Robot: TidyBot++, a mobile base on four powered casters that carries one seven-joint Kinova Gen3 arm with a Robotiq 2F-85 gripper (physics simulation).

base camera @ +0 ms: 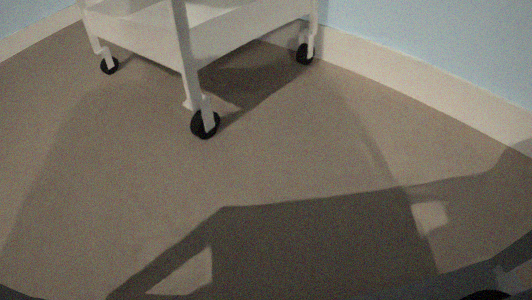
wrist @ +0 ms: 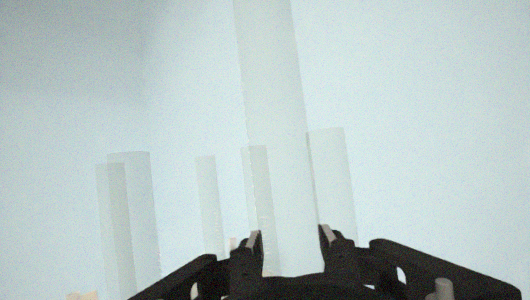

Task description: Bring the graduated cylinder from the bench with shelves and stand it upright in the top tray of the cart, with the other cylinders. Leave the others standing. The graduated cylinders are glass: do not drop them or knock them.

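Frame: origin at the arm's base, x ahead, y left, z up, level; millimetres.
Seen in the pictures: gripper, fingertip midpoint: (wrist: pixel 290 240).
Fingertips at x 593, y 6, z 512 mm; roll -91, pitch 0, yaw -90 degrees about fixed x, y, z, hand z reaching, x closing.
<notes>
A point is followed by its place in that frame.
My gripper (wrist: pixel 290 240) @(x 593, y 6, z 512 mm) is shut on a tall, clear graduated cylinder (wrist: pixel 272 100) @(x 561, y 6, z 610 mm), which stands up between the fingers and runs out of the top of the wrist view. Beyond it are other upright glass cylinders: one (wrist: pixel 333 175) @(x 656, y -45, z 551 mm) just right of the held one, one (wrist: pixel 257 190) partly seen through its left edge, one (wrist: pixel 208 200) @(x 868, y 169, z 507 mm) further left, and an overlapping pair (wrist: pixel 116 220) @(x 634, y 182, z 530 mm) (wrist: pixel 142 200) @(x 644, y 158, z 547 mm) at the left. Their bases are hidden or out of view. The white cart (base camera: pixel 182 45) @(x 447, y 78, z -210 mm) shows its lower part in the base camera view; its top tray does not show there.
The cart's black casters (base camera: pixel 205 124) @(x 456, y 70, z -360 mm) (base camera: pixel 109 65) @(x 752, y 370, z -366 mm) (base camera: pixel 304 53) @(x 666, y -128, z -358 mm) stand on the brown floor (base camera: pixel 280 165) @(x 391, y -41, z -397 mm). A light blue wall (base camera: pixel 430 45) @(x 551, y -365, z -269 mm) with a pale baseboard (base camera: pixel 400 82) @(x 568, y -327, z -373 mm) runs behind and to the right of the cart. Large shadows lie across the floor nearer the base.
</notes>
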